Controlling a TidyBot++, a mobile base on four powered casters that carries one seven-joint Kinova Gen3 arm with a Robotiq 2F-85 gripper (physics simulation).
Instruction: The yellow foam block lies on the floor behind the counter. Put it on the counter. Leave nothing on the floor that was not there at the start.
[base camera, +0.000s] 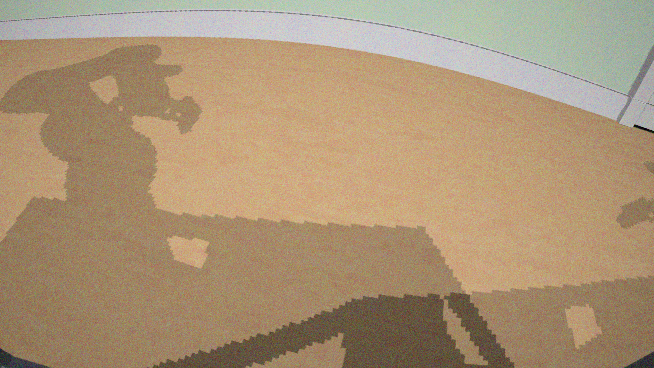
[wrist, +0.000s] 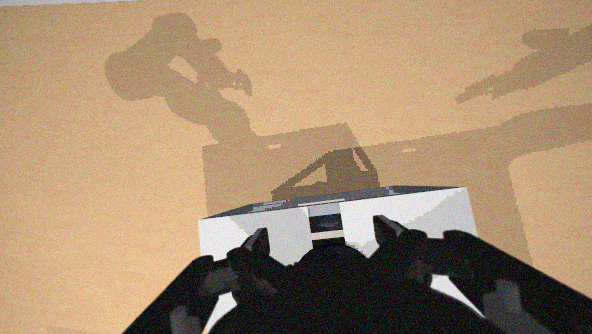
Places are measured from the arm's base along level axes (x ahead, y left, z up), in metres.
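Pixels of known places: gripper, fingertip midpoint: (wrist: 320, 233).
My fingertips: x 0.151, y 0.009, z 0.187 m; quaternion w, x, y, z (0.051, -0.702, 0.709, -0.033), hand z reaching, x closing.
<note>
Behind a point stands the place of what it marks.
My gripper (wrist: 320, 233) {x 0.151, y 0.009, z 0.186 m} is open, with its two black fingers wide apart over the white top of my own base in the wrist view. No object shows between the fingers. The yellow foam block and the counter do not show clearly in either view.
A pale baseboard (base camera: 225, 24) {x 1.087, y 0.283, z -0.354 m} and a green wall (base camera: 500, 30) {x 0.954, y -0.451, z -0.251 m} run along the far side of the wood floor (base camera: 350, 150) {x 0.567, y -0.052, z -0.397 m} (wrist: 75, 210) {x 0.216, y 1.086, z -0.397 m}. A light grey door or cabinet edge (base camera: 642, 95) {x 0.829, y -0.923, z -0.288 m} stands at the right. Shadows of the arm and base lie across the floor.
</note>
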